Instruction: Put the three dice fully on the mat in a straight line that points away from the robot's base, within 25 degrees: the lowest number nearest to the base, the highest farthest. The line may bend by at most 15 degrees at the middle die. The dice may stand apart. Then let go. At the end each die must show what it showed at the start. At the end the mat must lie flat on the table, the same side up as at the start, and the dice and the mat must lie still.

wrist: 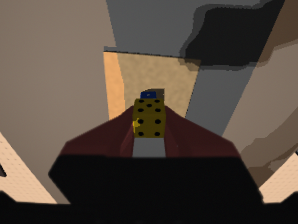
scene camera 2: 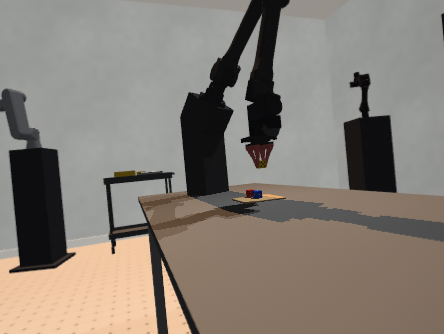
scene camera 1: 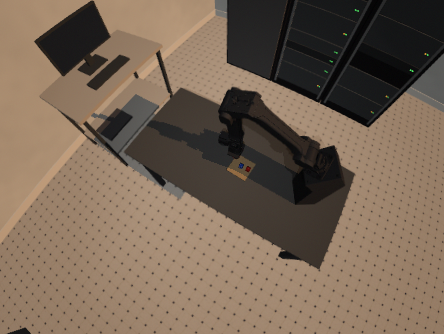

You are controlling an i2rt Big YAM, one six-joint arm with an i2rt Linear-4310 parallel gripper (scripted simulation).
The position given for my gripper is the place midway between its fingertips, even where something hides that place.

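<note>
There is a tan mat (wrist: pixel 127 75) that I can see, and a yellow die (wrist: pixel 149 116) too. I also see my gripper (wrist: pixel 149 111), and scene camera 1 misses the yellow die, hidden by my gripper.
</note>
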